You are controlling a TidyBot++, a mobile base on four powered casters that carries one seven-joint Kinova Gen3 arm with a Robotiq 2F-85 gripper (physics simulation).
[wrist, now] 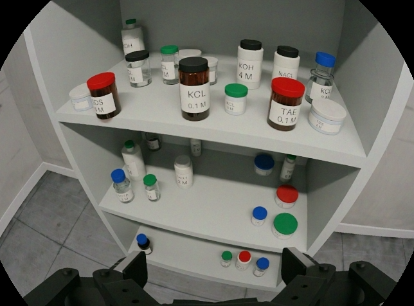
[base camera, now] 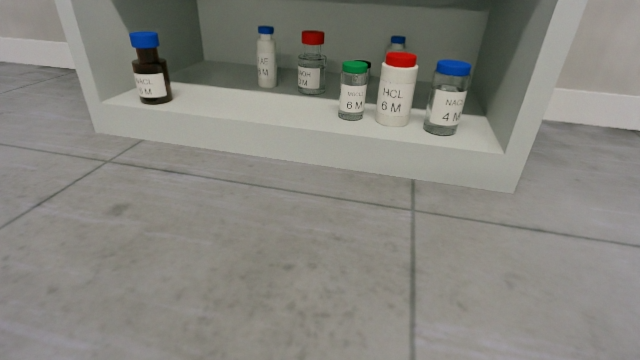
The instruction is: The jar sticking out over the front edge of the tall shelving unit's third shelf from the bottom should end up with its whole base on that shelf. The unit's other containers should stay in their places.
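Frame: origin at the arm's base, x ahead, y left, z up, level; metres.
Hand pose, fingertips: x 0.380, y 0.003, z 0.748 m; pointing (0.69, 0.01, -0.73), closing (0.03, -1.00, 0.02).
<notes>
After its pixels a point has its place.
The tall shelving unit (base camera: 300,145) @(x 0.740, y 0.031, z -0.358 m) (wrist: 340,205) stands ahead. In the wrist view its third shelf from the bottom (wrist: 155,117) runs across the upper half. A brown jar with a red lid, labelled SDS (wrist: 104,96), stands upright near the left end of that shelf, its base at the front edge and seeming to stick out over it. My gripper (wrist: 214,266) is open and empty, with its fingers at the bottom of the wrist view, apart from the jar.
A white-lidded tub (wrist: 81,98) is close left of the SDS jar, and a black-lidded clear jar (wrist: 138,69) stands behind it. The brown KCL jar (wrist: 194,90) and TAE jar (wrist: 285,105) stand farther right. Lower shelves hold several containers, including a white HCL jar (base camera: 396,92) @(x 0.763, y -0.151, z -0.248 m) (wrist: 243,260).
</notes>
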